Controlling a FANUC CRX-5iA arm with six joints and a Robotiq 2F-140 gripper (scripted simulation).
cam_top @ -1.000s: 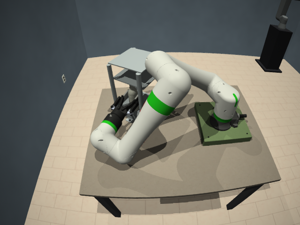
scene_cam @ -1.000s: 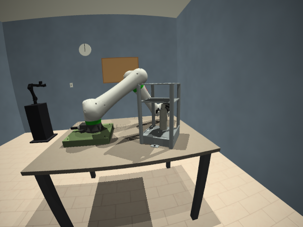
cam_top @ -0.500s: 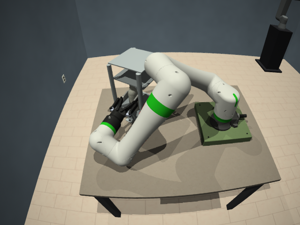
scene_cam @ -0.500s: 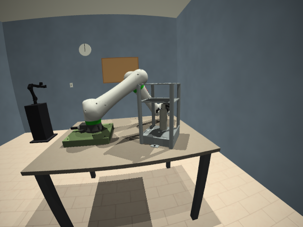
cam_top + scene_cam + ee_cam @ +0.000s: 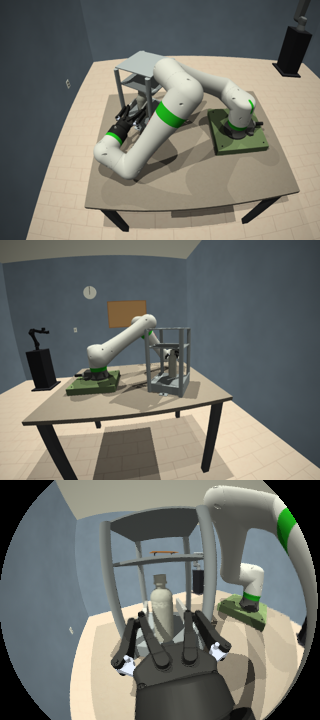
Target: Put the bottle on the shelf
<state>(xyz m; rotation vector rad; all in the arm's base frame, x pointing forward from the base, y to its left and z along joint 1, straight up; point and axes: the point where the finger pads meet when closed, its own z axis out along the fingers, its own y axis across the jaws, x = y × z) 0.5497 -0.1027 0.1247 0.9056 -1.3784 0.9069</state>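
Now: the pale grey bottle 3 cm to the right of my hand, 1 cm behind it and 1 cm above it. Also, from my hand: grey shelving unit: 8 cm to the right, 4 cm behind, 3 cm above.
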